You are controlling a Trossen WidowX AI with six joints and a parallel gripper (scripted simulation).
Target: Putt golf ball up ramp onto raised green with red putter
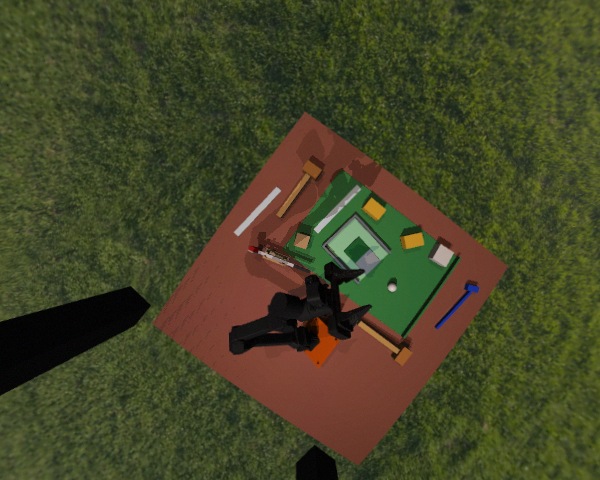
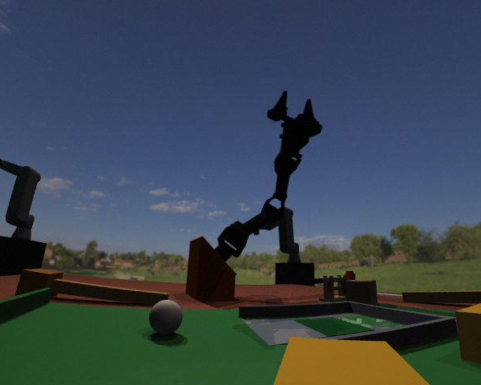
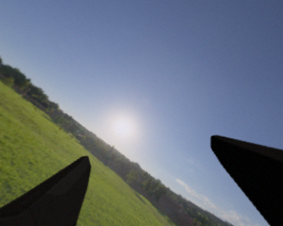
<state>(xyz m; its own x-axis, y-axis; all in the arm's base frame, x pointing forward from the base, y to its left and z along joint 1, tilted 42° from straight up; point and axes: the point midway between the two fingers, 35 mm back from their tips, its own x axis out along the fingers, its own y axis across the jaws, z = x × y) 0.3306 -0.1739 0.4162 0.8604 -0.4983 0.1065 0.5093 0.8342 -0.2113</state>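
The red putter lies 52 cm below my gripper tip, 20 cm to the left of it and 15 cm behind it. From my gripper tip the other things lie so: wooden stand: 55 cm below, 22 cm to the left, 16 cm behind; then brown block: 55 cm below, 18 cm to the left, 2 cm behind; then green mat: 58 cm below, 16 cm ahead, 13 cm to the right.
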